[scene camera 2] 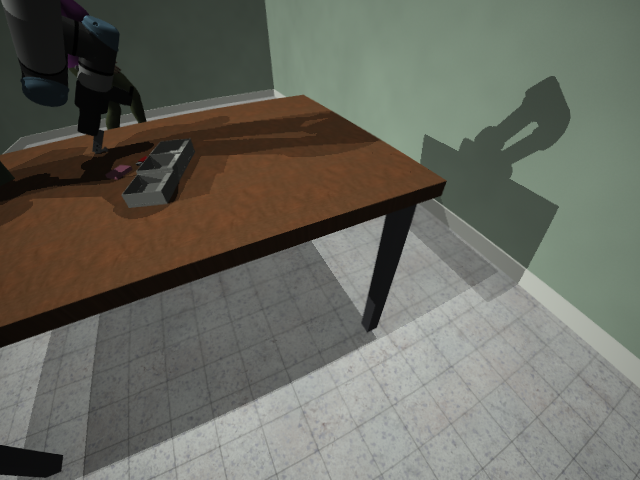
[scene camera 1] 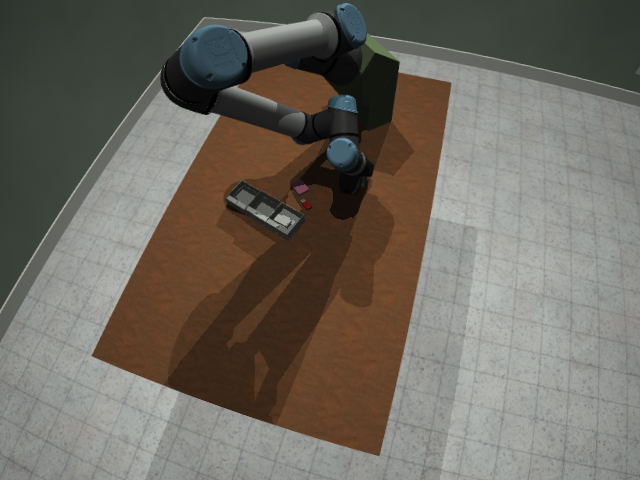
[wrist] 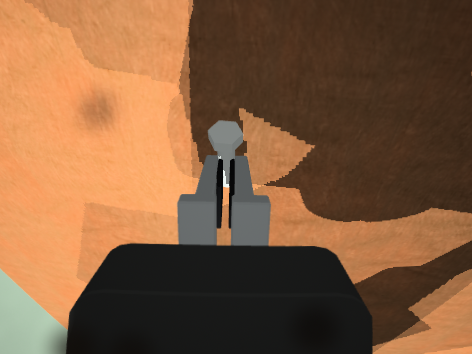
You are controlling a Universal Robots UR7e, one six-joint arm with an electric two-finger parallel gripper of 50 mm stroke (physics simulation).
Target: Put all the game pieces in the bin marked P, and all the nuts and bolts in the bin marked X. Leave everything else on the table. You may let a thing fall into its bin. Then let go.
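Where they show: gripper, fingertip midpoint: [scene camera 2: 96,151] [scene camera 1: 364,178] [wrist: 226,177]; arm's base, origin of the base link: [scene camera 1: 344,62].
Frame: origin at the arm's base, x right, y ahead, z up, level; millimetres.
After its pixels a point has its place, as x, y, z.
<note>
My gripper [scene camera 2: 98,150] @[-21, 283, -251] [wrist: 226,177] @[-21, 283, -251] is shut on a grey bolt [wrist: 225,134] @[-10, 309, -251], low at the table top. The bolt's hexagonal head shows just beyond the fingertips in the wrist view, and its shank runs between the fingers. In scene view 1 the arm hides the fingertips. A grey tray with three bins [scene camera 1: 258,218] @[327, 399, -228] [scene camera 2: 147,199] @[407, 279, -243] stands apart from the gripper, to its left in scene view 1. The letters on the bins cannot be read. A light patch shows inside the bin at the gripper's end; I cannot tell what it is.
A pink object [scene camera 1: 300,188] @[189, 292, -249] [scene camera 2: 122,169] @[196, 293, -249] and a small red object with a grey end [scene camera 1: 306,205] @[177, 359, -252] [scene camera 2: 141,161] @[183, 346, -253] lie between the tray and the gripper. The arm's base end and a green body [scene camera 1: 379,98] @[-110, 54, -120] are at the back in scene view 1.
</note>
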